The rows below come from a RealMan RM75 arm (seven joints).
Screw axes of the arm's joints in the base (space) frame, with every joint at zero. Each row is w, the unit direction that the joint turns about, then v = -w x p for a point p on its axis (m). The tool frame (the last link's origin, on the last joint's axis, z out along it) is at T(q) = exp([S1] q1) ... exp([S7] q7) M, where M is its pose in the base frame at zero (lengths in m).
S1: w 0 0 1 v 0.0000 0.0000 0.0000
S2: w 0 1 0 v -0.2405 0.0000 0.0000
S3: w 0 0 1 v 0.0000 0.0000 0.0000
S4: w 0 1 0 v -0.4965 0.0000 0.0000
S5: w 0 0 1 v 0.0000 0.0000 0.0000
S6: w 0 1 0 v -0.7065 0.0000 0.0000
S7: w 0 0 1 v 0.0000 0.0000 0.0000
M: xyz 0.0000 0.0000 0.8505 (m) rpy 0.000 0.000 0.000 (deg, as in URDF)
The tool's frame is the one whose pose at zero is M.
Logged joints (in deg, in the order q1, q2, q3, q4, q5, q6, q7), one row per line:
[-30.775, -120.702, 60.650, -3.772, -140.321, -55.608, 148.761]
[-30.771, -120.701, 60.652, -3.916, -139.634, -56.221, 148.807]
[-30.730, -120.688, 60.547, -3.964, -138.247, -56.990, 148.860]
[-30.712, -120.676, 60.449, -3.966, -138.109, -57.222, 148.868]
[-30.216, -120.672, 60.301, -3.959, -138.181, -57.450, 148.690]
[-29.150, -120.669, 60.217, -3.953, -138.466, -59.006, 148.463]
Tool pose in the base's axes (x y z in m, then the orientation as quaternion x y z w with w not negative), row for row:
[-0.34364, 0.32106, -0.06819, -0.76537, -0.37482, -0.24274, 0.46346]
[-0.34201, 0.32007, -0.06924, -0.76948, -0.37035, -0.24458, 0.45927]
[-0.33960, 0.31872, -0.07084, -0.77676, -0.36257, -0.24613, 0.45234]
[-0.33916, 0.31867, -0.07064, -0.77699, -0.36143, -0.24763, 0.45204]
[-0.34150, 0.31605, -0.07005, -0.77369, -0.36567, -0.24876, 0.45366]
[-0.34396, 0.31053, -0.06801, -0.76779, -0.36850, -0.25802, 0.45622]
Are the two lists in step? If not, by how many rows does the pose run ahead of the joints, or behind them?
They are in step.
